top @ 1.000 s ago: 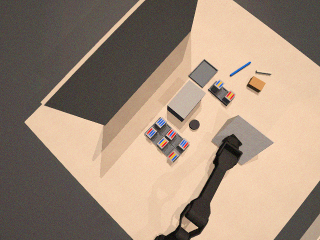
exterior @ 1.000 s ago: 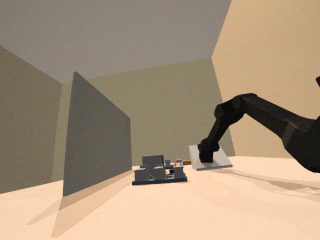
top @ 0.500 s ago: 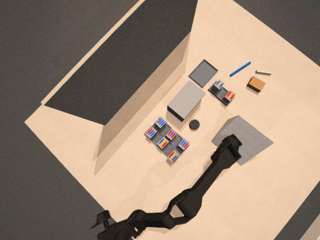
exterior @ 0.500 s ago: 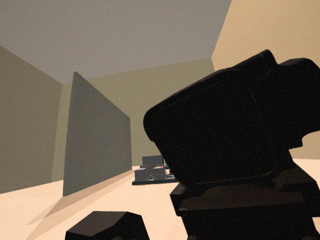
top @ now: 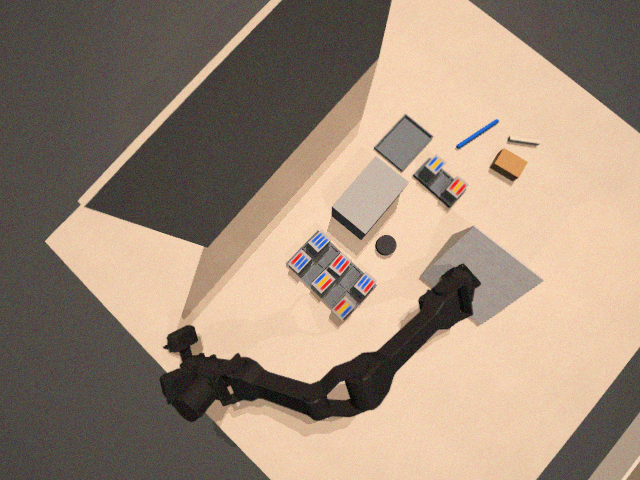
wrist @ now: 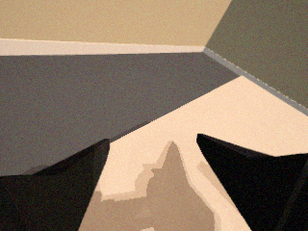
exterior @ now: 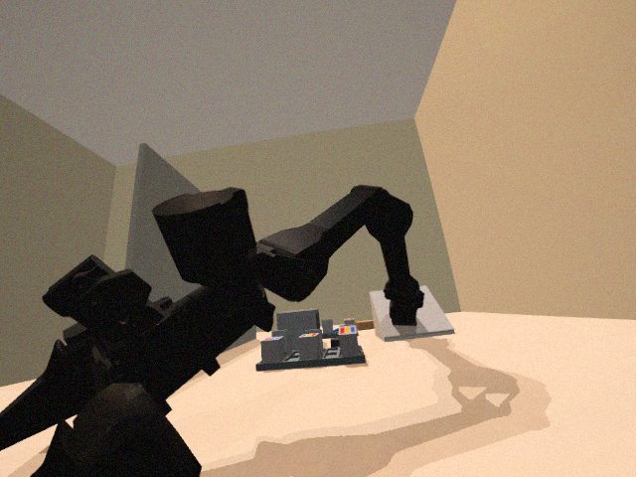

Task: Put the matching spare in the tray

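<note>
The grey spare block lies 480 mm to the right of my gripper tip, 180 mm behind it and 30 mm above it. Also, from my gripper tip: black tape roll: 590 mm to the right, 140 mm behind, 10 mm below; then grey wall panel: 600 mm to the right, 210 mm ahead, 210 mm above; then grey mounted unit: 620 mm to the right, 30 mm behind, 30 mm above.
</note>
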